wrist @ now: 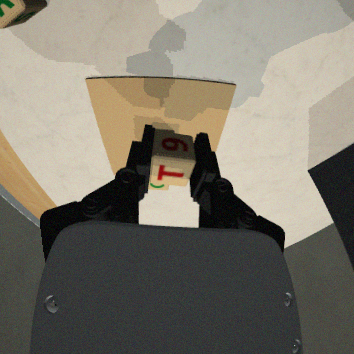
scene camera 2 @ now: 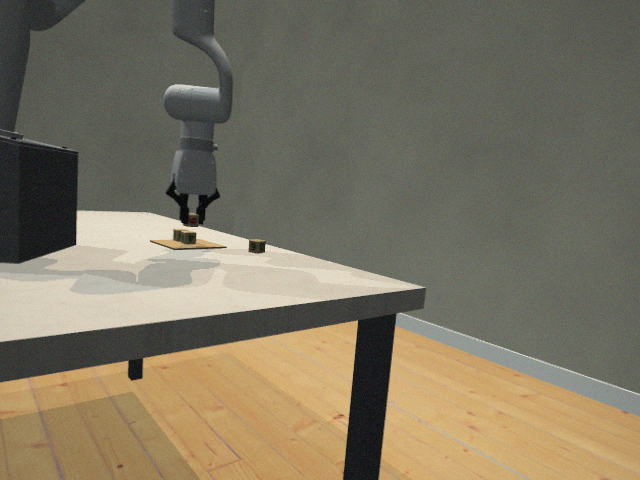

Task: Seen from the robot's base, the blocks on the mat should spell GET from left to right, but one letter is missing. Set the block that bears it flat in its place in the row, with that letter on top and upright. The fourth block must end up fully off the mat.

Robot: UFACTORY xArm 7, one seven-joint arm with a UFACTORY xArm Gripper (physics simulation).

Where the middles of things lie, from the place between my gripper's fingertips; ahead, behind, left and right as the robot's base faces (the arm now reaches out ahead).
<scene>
I see my gripper 6 cm above the tan mat point(wrist: 122, 105), 4 cm to the right of it and 1 cm short of it.
</scene>
